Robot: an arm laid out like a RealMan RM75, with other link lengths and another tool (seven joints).
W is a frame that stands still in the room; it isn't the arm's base.
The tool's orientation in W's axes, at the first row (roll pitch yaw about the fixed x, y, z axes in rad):
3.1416 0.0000 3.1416
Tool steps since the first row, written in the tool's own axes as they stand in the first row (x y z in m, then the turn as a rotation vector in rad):
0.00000 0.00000 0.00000 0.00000 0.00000 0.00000
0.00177 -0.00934 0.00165 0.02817 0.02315 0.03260
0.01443 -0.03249 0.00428 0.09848 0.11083 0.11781
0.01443 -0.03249 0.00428 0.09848 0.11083 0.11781
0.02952 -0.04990 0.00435 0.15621 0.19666 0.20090
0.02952 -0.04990 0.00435 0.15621 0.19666 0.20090
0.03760 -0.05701 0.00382 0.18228 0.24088 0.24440
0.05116 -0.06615 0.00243 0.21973 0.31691 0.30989
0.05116 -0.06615 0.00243 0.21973 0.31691 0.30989
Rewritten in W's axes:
0.00000 0.00000 0.00000 0.00000 0.00000 0.00000
-0.00177 -0.00934 -0.00165 -0.02817 0.02315 -0.03260
-0.01443 -0.03249 -0.00428 -0.09848 0.11083 -0.11781
-0.01443 -0.03249 -0.00428 -0.09848 0.11083 -0.11781
-0.02952 -0.04990 -0.00435 -0.15621 0.19666 -0.20090
-0.02952 -0.04990 -0.00435 -0.15621 0.19666 -0.20090
-0.03760 -0.05701 -0.00382 -0.18228 0.24088 -0.24440
-0.05116 -0.06615 -0.00243 -0.21973 0.31691 -0.30989
-0.05116 -0.06615 -0.00243 -0.21973 0.31691 -0.30989

